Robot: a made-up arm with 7 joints.
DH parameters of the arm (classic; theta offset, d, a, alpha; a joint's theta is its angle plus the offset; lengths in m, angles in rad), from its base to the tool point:
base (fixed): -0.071 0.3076 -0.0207 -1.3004
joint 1: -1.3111 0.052 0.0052 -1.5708
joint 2: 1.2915 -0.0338 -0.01 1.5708
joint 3: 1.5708 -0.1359 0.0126 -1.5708
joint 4: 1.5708 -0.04 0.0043 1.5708
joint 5: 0 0.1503 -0.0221 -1.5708
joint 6: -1.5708 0 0.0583 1.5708
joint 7: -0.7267 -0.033 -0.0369 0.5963
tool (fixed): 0.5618 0.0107 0 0
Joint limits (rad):
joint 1: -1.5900..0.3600
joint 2: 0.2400..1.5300
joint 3: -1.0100..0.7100
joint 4: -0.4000..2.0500
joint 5: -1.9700..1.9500
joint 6: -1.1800..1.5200
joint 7: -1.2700..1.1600
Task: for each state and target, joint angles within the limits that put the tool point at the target. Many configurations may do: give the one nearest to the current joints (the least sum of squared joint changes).
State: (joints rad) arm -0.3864 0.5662 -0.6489 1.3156 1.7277 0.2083 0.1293
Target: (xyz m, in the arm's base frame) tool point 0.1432 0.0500 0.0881
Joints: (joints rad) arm -0.7282 0.3778 -0.5751 1.0334 1.7288 0.2406 0.0879
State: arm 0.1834 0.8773 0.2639 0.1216 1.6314 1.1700 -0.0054
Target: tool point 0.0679 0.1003 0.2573
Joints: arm 0.0591 0.8420 0.1576 -0.4000 1.6801 1.1996 -0.1076
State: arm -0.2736 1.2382 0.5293 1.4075 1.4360 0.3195 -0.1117
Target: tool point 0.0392 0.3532 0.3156
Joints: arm -0.2981 1.4739 0.5897 1.4156 1.4252 0.2298 -0.2128
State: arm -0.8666 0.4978 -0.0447 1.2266 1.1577 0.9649 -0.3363
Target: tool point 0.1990 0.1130 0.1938
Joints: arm -0.9789 0.4603 -0.0555 1.0480 1.1893 1.0493 -0.3177
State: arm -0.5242 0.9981 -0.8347 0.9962 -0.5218 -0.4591 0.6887
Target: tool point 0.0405 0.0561 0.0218
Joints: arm -0.4957 0.3781 -0.9819 1.1034 -0.4764 -0.5006 0.8509
